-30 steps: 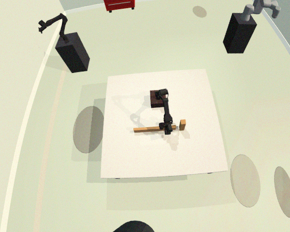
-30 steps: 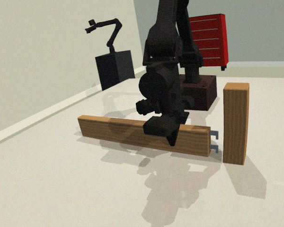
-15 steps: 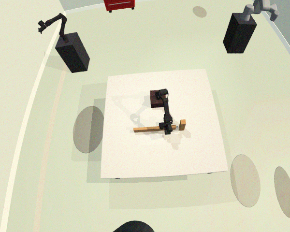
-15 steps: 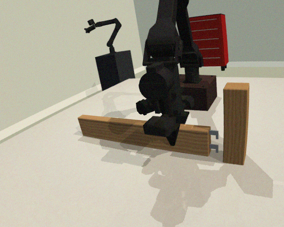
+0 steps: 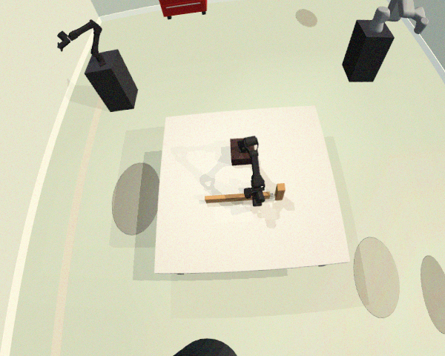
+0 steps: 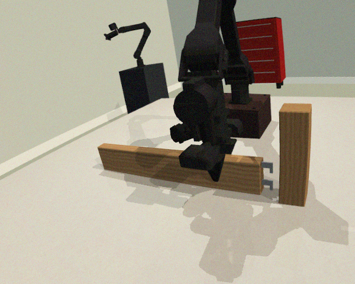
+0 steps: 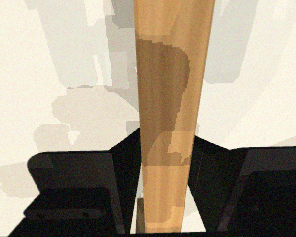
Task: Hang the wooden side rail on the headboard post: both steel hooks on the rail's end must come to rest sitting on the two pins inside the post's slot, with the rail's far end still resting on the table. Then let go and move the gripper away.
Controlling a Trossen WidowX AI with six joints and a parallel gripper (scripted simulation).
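Now: the headboard post 160 mm to the left of my gripper tip and 70 mm above it.
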